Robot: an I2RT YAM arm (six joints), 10 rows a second.
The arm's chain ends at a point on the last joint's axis. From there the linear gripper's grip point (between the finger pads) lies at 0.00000 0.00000 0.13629 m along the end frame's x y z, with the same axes.
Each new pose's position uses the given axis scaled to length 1; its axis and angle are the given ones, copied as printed.
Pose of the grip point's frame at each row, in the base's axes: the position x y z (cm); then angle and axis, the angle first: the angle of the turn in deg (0 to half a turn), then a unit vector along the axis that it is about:
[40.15, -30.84, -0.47, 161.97, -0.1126, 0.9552, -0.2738]
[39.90, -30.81, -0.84, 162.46, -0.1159, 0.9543, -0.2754]
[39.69, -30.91, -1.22, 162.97, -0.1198, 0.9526, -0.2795]
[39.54, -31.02, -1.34, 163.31, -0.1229, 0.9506, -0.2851]
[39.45, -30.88, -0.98, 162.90, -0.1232, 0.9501, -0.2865]
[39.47, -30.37, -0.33, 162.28, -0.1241, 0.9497, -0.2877]
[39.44, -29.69, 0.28, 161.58, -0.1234, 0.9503, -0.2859]
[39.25, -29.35, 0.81, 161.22, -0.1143, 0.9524, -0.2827]
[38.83, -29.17, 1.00, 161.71, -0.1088, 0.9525, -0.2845]
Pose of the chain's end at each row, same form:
[35.30, -24.36, 10.50, 161.97, -0.1126, 0.9552, -0.2738]
[35.13, -24.29, 10.14, 162.46, -0.1159, 0.9543, -0.2754]
[34.99, -24.29, 9.73, 162.97, -0.1198, 0.9526, -0.2795]
[34.88, -24.27, 9.55, 163.31, -0.1229, 0.9506, -0.2851]
[34.70, -24.12, 9.86, 162.90, -0.1232, 0.9501, -0.2865]
[34.58, -23.61, 10.45, 162.28, -0.1241, 0.9497, -0.2877]
[34.41, -23.01, 11.04, 161.58, -0.1234, 0.9503, -0.2859]
[34.21, -22.71, 11.59, 161.22, -0.1143, 0.9524, -0.2827]
[33.93, -22.44, 11.79, 161.71, -0.1088, 0.9525, -0.2845]

